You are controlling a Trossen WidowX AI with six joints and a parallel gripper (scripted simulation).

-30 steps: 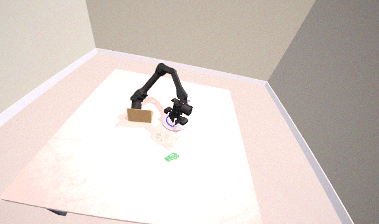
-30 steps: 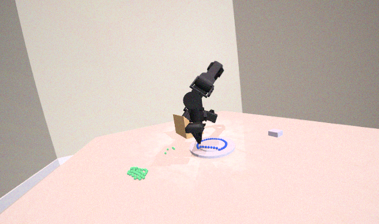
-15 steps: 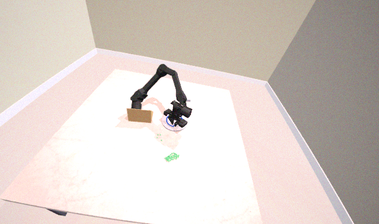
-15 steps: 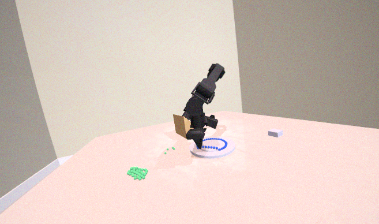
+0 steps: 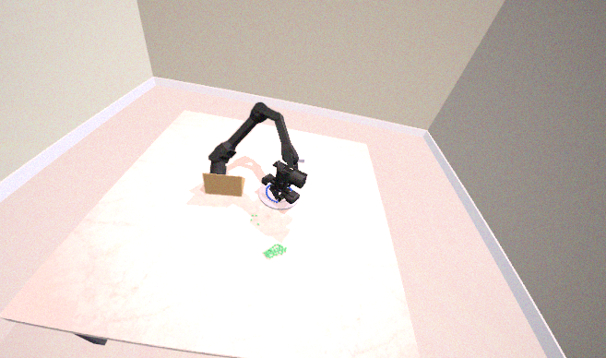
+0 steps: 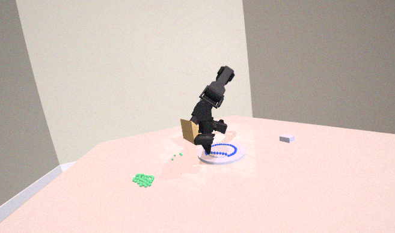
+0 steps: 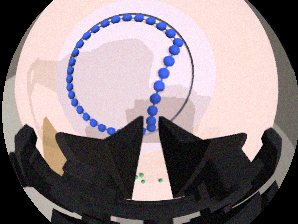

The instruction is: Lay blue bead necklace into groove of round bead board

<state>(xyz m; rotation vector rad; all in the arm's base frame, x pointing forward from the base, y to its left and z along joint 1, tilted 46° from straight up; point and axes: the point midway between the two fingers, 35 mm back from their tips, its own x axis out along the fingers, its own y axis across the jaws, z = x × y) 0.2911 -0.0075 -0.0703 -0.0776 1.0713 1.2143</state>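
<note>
Right now the round white bead board is 50 mm to the left of my gripper tip and 10 mm below it. Round my gripper tip: small grey block: 350 mm to the left, 110 mm ahead.
</note>
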